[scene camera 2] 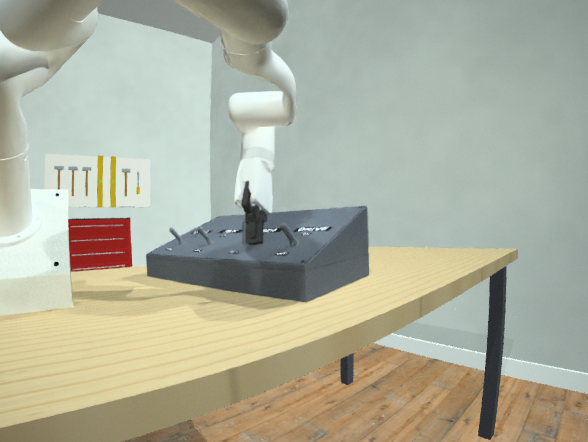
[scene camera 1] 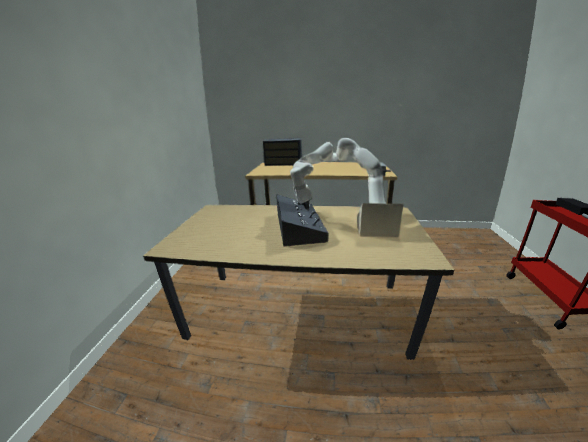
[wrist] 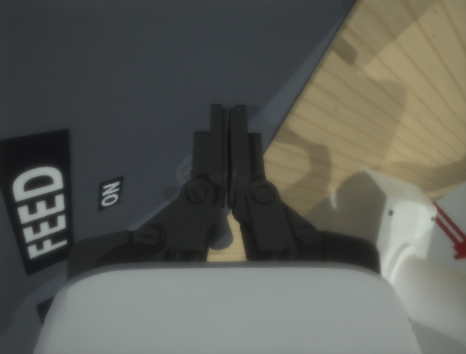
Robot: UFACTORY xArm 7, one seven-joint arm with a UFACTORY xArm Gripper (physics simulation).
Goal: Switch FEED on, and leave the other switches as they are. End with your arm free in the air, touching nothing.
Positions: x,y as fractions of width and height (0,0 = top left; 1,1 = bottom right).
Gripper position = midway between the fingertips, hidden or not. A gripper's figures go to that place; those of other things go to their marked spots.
Scene:
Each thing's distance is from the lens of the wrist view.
my gripper (wrist: 0.49,0.36): 14 cm
dark sloped switch panel (wrist: 0.23,0.30): 10 cm

